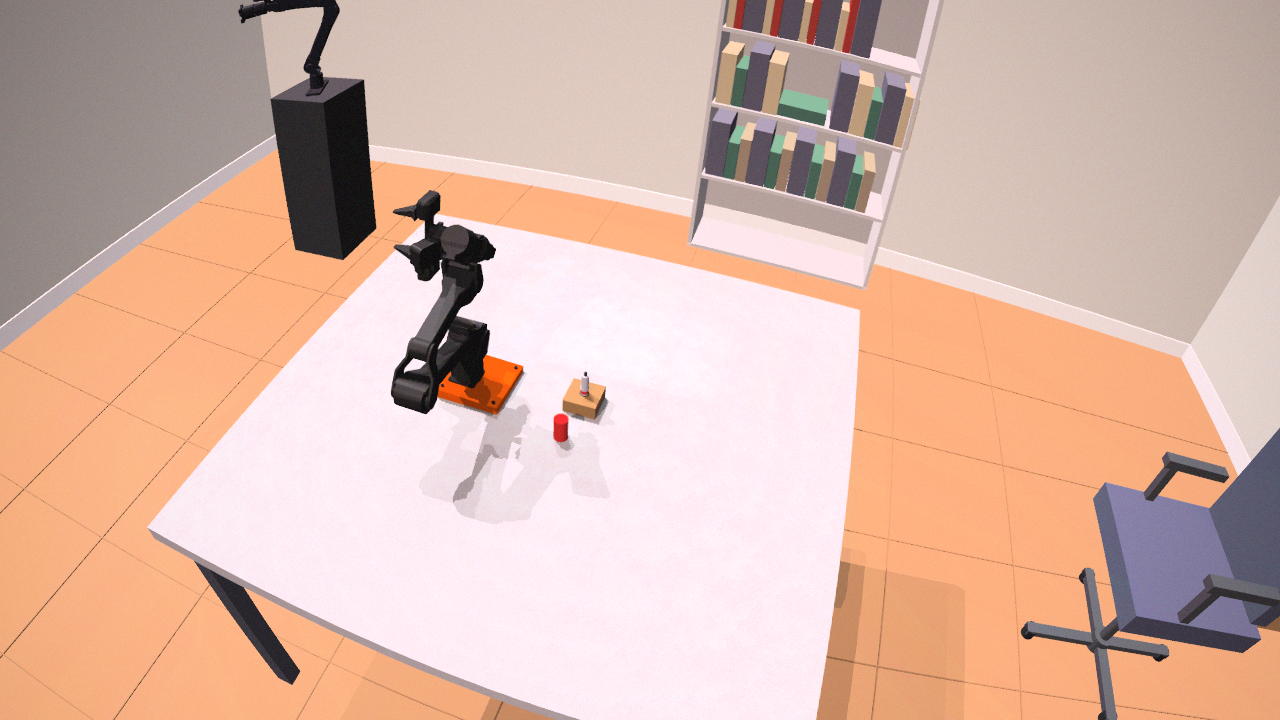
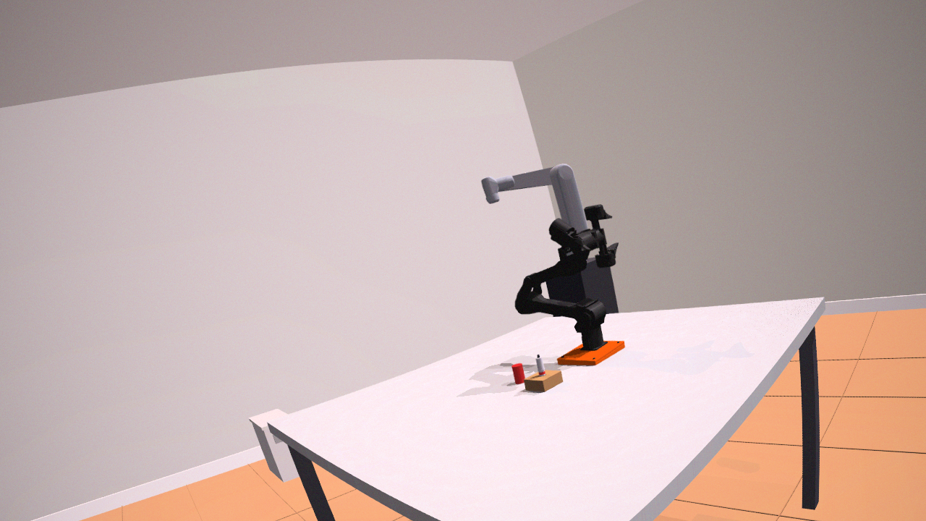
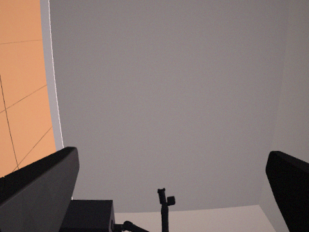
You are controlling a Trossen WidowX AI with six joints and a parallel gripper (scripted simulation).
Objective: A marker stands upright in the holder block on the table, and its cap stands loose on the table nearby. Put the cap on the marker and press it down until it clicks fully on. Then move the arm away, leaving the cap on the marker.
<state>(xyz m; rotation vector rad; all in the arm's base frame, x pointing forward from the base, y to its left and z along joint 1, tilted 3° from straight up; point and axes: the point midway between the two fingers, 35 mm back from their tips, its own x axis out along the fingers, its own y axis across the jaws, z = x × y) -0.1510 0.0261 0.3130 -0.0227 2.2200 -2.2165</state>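
The red cap is 420 mm ahead of my gripper tip, 310 mm below it and 110 mm to the right of it. From my gripper tip the other things lie so: tan holder block 440 mm ahead, 330 mm below, 10 mm to the right.
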